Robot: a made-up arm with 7 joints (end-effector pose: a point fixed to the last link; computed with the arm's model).
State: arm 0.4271 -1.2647 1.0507 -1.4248 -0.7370 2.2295 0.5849
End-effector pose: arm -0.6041 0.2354 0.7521 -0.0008 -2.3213 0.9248
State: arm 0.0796 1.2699 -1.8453 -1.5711 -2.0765 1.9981 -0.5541
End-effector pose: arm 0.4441 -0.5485 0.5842 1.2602 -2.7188 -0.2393
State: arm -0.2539 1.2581 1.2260 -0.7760 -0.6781 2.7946 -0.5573
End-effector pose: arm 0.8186 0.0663 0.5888 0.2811 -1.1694 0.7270
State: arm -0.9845 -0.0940 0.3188 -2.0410 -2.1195 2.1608 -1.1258
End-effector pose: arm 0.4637 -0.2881 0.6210 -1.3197 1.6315 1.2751
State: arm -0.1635 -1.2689 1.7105 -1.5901 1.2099 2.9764 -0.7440
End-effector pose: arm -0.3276 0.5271 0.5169 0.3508 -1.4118 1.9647
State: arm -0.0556 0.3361 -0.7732 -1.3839 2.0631 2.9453 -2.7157
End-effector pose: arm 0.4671 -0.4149 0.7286 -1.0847 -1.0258 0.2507
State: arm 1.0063 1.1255 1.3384 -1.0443 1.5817 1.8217 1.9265
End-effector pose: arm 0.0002 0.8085 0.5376 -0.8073 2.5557 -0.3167
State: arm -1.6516 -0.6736 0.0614 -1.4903 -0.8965 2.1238 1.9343
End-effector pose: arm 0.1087 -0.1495 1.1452 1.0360 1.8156 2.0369
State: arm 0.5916 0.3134 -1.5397 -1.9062 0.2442 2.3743 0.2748
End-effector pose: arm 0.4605 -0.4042 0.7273 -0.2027 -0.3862 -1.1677
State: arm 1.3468 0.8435 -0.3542 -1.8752 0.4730 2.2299 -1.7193
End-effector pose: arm 0.3603 0.5496 0.2367 0.1633 0.5463 2.4488
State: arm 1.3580 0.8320 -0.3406 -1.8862 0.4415 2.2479 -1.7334
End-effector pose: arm 0.3454 0.5560 0.2396 0.1433 0.5470 2.5074
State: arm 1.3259 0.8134 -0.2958 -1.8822 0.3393 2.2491 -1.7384
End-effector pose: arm 0.3388 0.5654 0.2463 0.1108 0.5732 2.5948
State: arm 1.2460 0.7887 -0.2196 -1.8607 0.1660 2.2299 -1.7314
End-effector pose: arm 0.3434 0.5763 0.2592 0.0534 0.6179 2.7028
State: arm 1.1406 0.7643 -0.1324 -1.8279 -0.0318 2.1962 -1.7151
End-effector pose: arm 0.3584 0.5839 0.2778 -0.0334 0.6613 2.7974
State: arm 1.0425 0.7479 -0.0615 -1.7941 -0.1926 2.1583 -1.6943
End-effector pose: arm 0.3801 0.5848 0.2956 -0.1229 0.6941 2.8434
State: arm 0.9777 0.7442 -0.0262 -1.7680 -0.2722 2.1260 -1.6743
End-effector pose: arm 0.4024 0.5800 0.3049 -0.1685 0.7163 2.8328
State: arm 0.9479 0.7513 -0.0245 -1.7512 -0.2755 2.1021 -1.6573
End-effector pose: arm 0.4220 0.5724 0.3045 -0.1591 0.7306 2.7842
